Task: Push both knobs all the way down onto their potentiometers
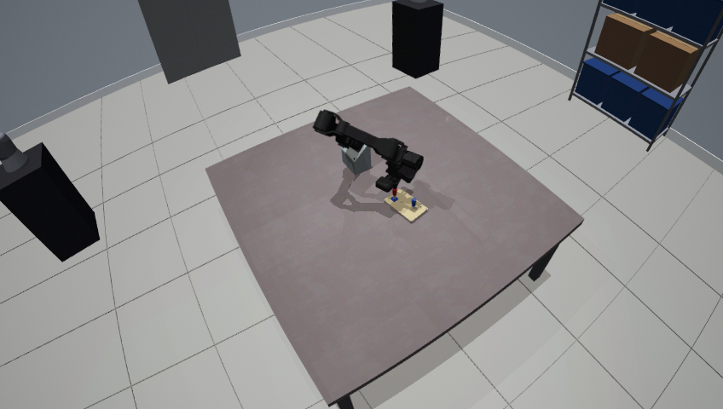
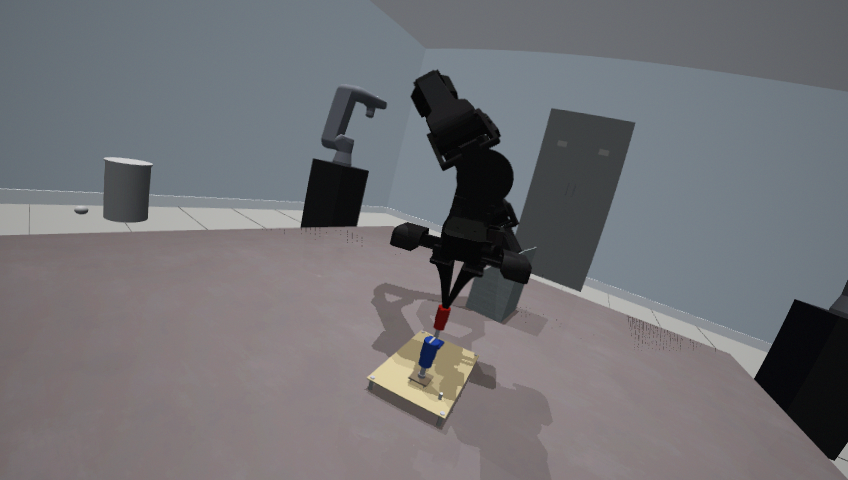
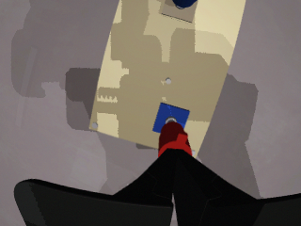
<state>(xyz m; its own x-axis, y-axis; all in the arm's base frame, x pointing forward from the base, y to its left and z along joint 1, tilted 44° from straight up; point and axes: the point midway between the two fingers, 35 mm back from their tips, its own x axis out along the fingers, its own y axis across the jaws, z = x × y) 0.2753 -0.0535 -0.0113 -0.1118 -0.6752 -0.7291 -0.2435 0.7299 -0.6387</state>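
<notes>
Now: the red knob 1 cm below my gripper tip. The rest, counted from my gripper tip: blue knob (9 cm ahead, 2 cm to the left, 2 cm below).
</notes>
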